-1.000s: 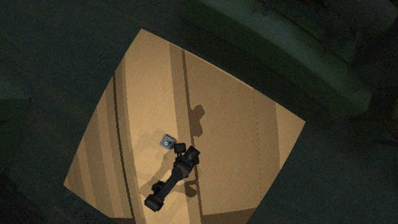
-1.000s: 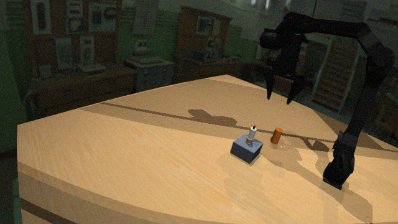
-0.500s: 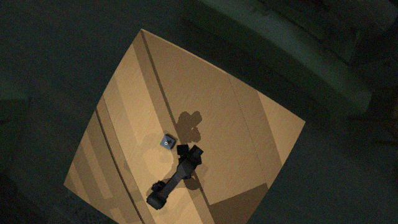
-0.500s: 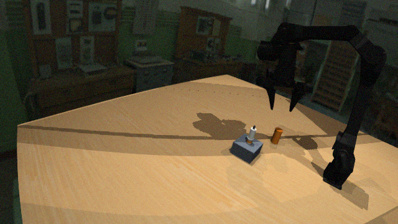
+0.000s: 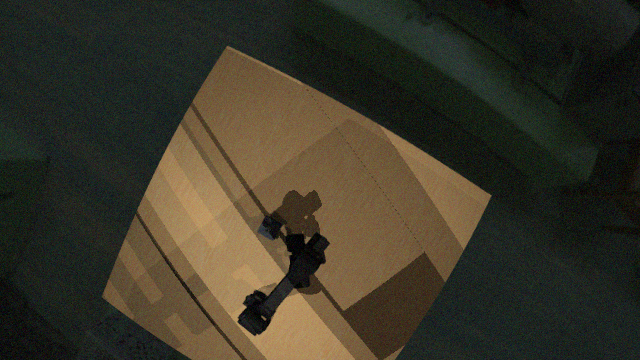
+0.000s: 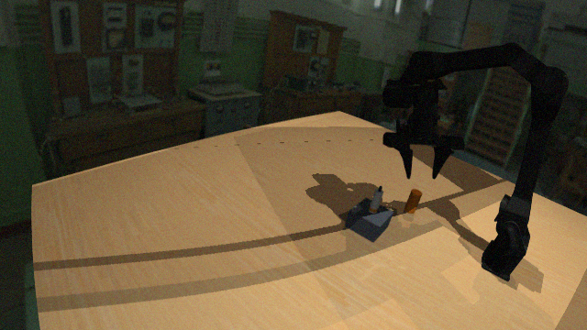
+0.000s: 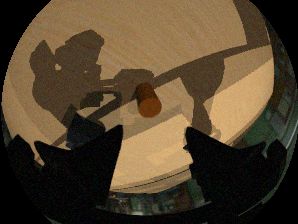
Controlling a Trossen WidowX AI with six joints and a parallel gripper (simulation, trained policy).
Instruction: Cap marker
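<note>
The orange cap lies 6 cm below my gripper tip. Round my gripper tip: holder block: 14 cm to the left, 7 cm below, 5 cm ahead.
</note>
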